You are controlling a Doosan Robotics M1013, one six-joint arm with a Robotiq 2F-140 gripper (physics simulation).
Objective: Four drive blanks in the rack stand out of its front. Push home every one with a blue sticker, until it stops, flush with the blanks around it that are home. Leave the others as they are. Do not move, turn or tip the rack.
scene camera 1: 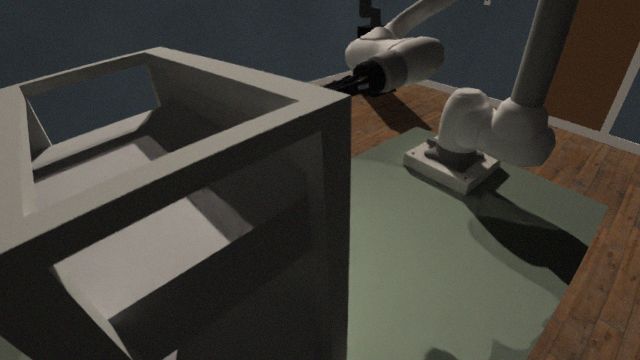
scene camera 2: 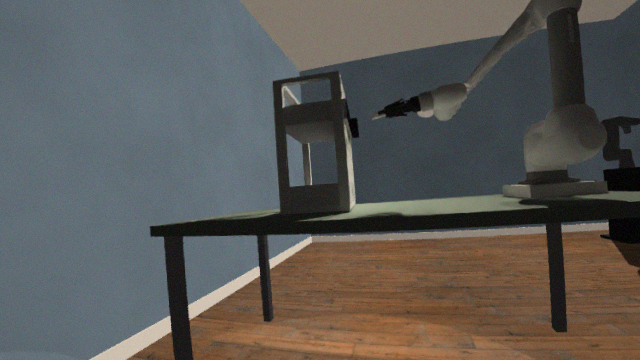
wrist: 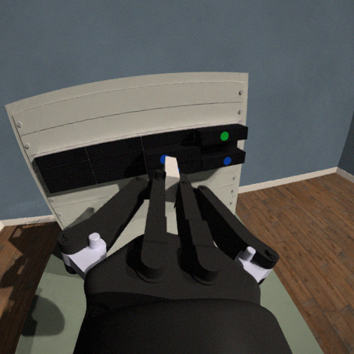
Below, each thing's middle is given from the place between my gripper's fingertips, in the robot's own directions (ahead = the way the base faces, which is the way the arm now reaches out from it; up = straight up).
Now: the pale rack (scene camera 2: 329,120) 26 cm ahead of my hand, 6 cm to the left of it and 16 cm below it.
